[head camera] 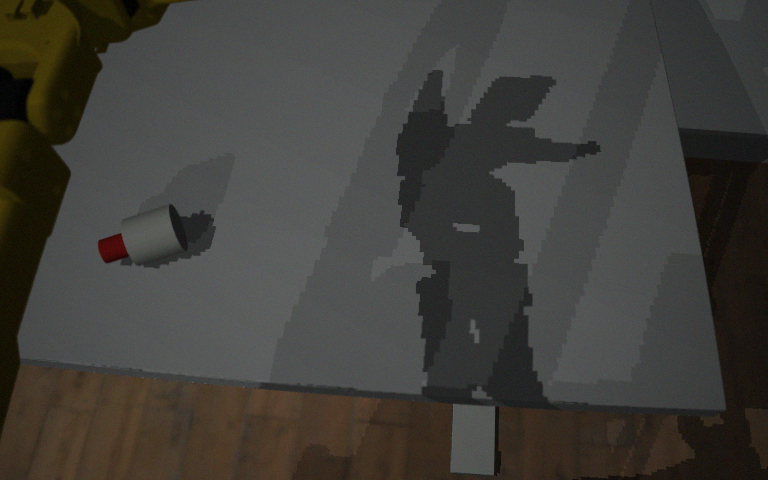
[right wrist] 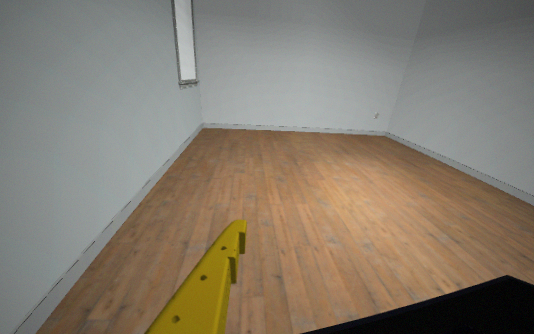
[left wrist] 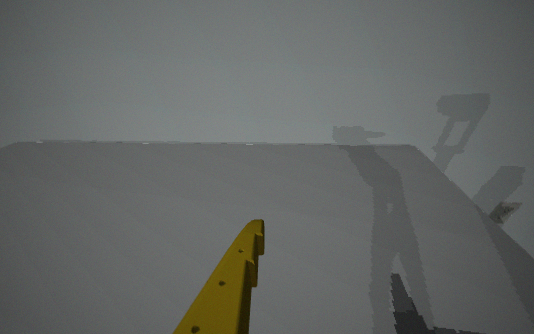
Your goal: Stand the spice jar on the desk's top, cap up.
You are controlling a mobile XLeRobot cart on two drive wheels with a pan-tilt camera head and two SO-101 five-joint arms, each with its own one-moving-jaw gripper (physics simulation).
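Places are measured from the left arm's base along level axes (x down, y back, z left), in metres.
Where they show: left end effector, tool point: (left wrist: 263, 232); right end effector, tool point: (right wrist: 246, 232).
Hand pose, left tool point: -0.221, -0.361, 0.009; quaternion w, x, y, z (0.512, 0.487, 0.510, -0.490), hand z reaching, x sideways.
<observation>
After its pixels a point has its place, as x, y, z.
The spice jar (head camera: 151, 234) @(0.016, -0.287, 0.057), a white cylinder with a red cap, lies on its side on the grey desk top (head camera: 271, 113) @(0.055, -0.441, -0.020) (left wrist: 125, 225) @(0.055, -0.595, 0.332), at the left of the head camera view. Its cap points left in the picture, toward my left arm. The jar does not show in the left wrist view. My left gripper (left wrist: 257, 232) shows one notched jaw over the desk and is fully open and empty; its jaws are outside the head camera view. My right gripper (right wrist: 240, 232) also shows one notched jaw, fully open, with the wooden floor beyond it.
My left arm (head camera: 33, 226) @(-0.226, -0.153, -0.025) runs down the left edge of the head camera view. A white leg (head camera: 473, 438) shows below the desk's near edge. Another grey surface (head camera: 724, 96) @(0.573, -0.902, -0.831) stands at the upper right. A dark flat thing (right wrist: 450, 315) is at the lower right of the right wrist view.
</observation>
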